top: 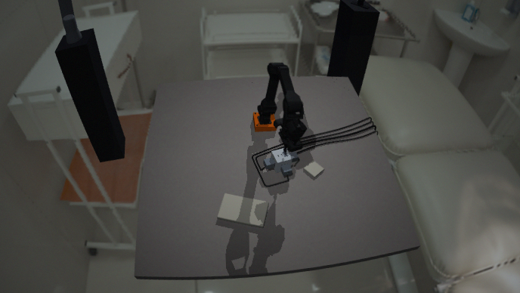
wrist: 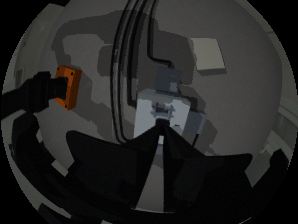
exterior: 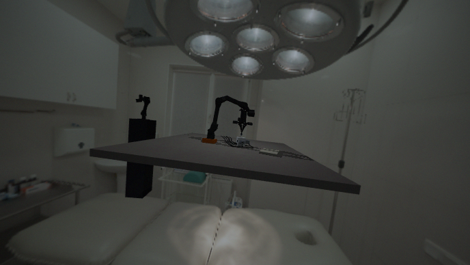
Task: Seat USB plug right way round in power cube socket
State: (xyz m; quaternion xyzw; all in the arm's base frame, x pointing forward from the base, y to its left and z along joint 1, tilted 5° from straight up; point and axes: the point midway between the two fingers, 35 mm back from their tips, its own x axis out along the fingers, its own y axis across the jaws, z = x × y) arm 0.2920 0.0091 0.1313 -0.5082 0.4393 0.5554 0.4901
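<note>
Right now my gripper tip is 2 cm above the USB plug. The rest, counted from my gripper tip: pale slab 22 cm ahead, 25 cm to the right, 12 cm below; pale tile 7 cm ahead, 14 cm to the left, 12 cm below.
</note>
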